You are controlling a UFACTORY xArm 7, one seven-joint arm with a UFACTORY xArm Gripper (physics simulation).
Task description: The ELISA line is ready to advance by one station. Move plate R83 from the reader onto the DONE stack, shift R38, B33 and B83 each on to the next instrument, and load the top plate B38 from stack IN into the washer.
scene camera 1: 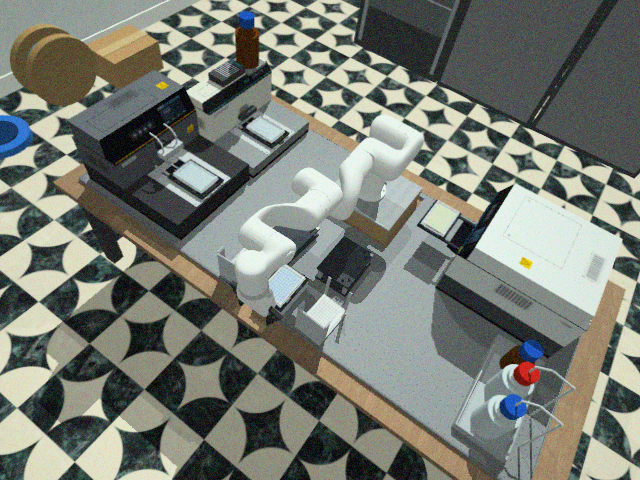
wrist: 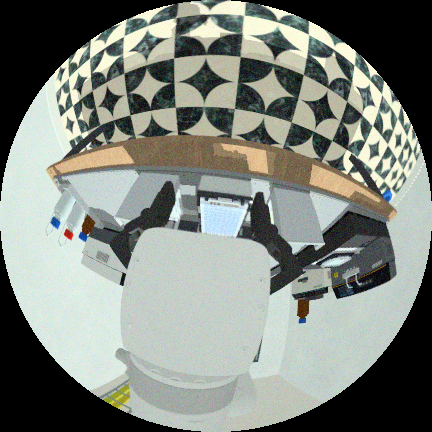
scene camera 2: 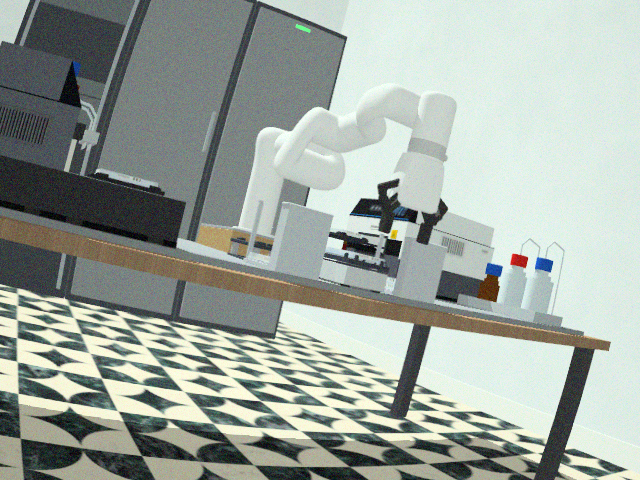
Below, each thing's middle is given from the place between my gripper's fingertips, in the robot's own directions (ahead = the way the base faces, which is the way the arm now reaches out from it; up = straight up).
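My gripper: 5 cm above the rack with cream plate point(scene camera 2: 302, 233), 12 cm past it, 18 cm to the left of it. Brown bottle point(scene camera 1: 246, 35), from my hand: 21 cm above, 67 cm behind, 74 cm to the right. Going by their middles, of the things named here the rack with cream plate is the nearest to my gripper.
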